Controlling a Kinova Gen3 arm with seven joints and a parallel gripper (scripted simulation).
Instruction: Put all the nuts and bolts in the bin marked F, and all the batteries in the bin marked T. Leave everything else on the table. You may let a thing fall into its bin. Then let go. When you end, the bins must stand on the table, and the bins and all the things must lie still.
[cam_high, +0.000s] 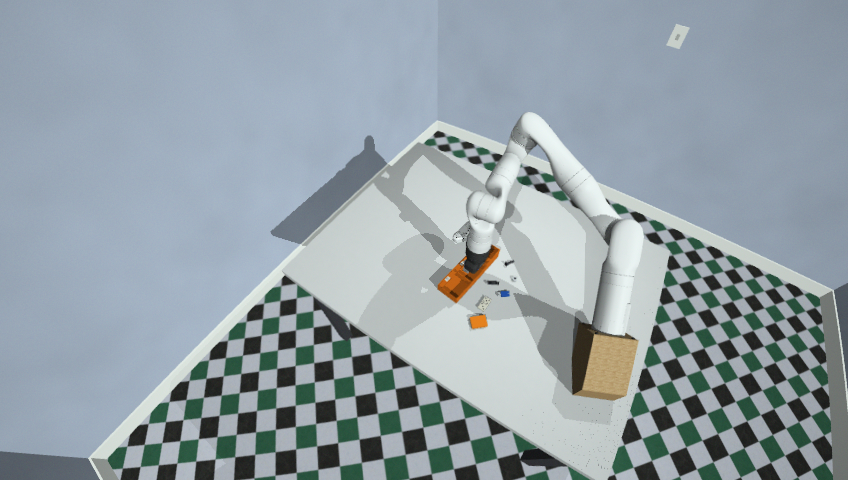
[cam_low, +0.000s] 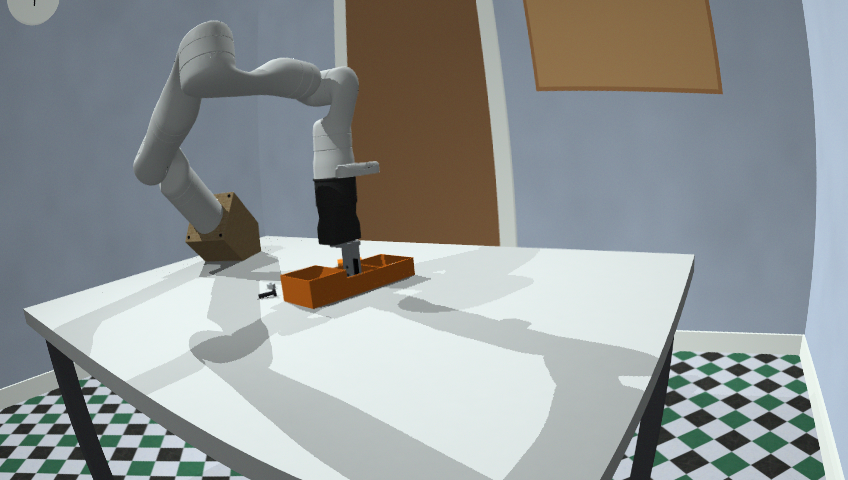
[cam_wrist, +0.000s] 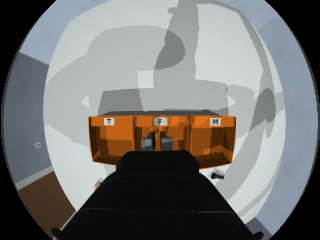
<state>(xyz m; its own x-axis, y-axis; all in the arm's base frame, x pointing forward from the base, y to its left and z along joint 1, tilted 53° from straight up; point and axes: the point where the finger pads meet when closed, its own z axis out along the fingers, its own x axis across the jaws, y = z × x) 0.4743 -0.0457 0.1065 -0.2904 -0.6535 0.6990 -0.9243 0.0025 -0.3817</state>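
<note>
Now: hand 1 cm past the orange bin and 1 cm above it. The rest, counted from my hand: bolt (13 cm behind, 9 cm to the right, 3 cm below); then white dotted block (10 cm to the left, 10 cm behind, 3 cm below); then black cylinder (10 cm behind, 3 cm below, 1 cm to the left).
</note>
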